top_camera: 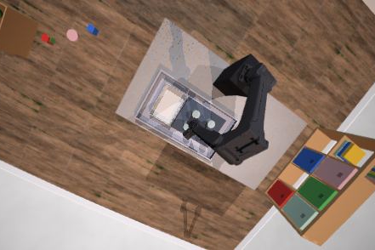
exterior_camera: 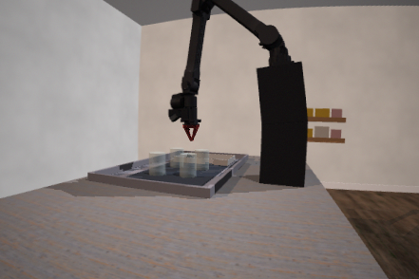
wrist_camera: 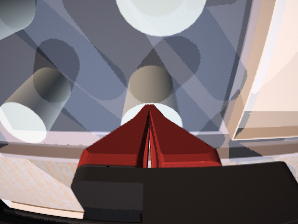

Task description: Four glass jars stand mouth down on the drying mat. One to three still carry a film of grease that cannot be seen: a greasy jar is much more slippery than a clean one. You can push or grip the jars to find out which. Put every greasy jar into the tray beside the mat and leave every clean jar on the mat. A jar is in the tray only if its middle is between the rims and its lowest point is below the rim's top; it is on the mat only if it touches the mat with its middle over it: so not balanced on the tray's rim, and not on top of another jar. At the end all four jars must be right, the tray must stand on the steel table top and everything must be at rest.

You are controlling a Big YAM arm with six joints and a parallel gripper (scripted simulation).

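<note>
Right now the dark drying mat is 14 cm below my hand, 8 cm to the left of it and 2 cm ahead of it. The rest, counted from my hand: pale tray: 24 cm to the right, 13 cm below, 3 cm behind.
</note>
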